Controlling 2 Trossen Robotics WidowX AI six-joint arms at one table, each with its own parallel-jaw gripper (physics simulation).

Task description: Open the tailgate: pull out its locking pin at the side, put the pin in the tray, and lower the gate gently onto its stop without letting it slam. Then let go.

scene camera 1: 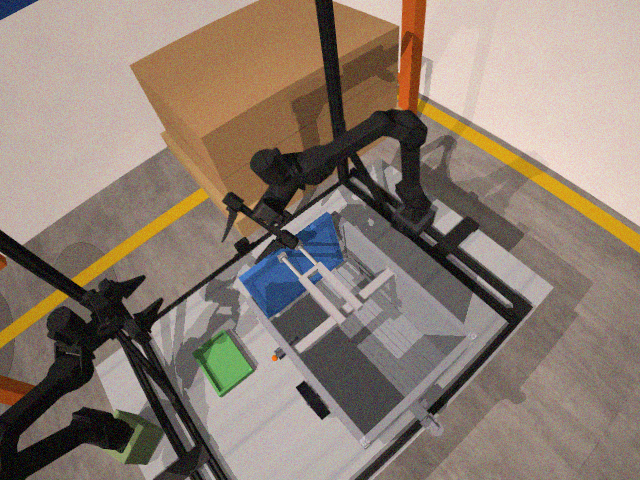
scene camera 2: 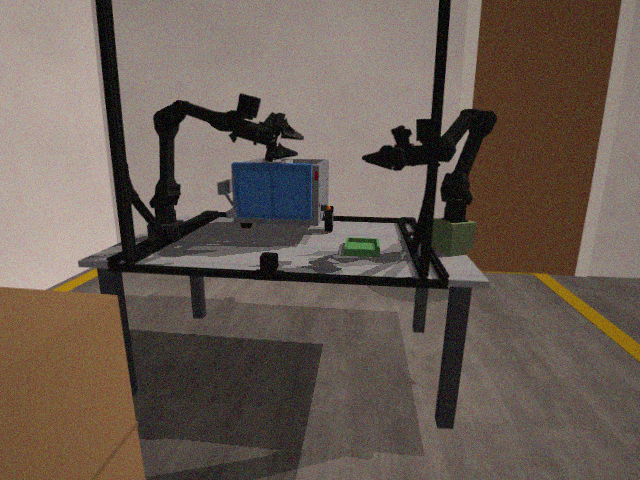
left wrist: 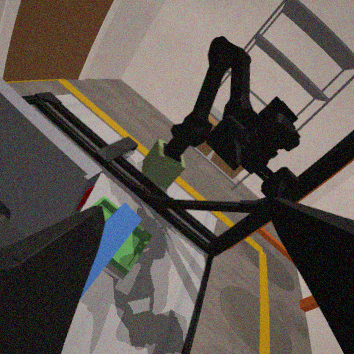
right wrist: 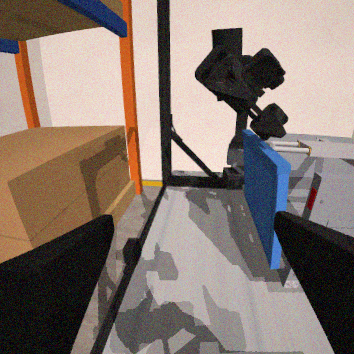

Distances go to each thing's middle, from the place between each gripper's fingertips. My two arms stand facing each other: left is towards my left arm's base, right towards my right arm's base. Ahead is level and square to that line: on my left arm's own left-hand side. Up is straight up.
My right gripper is now 36 cm short of the grey truck bed (scene camera 1: 372, 341), 31 cm to the right of it and 17 cm above it.
Right now the grey truck bed is 27 cm ahead of my left hand, 10 cm to the left of it and 20 cm below it.
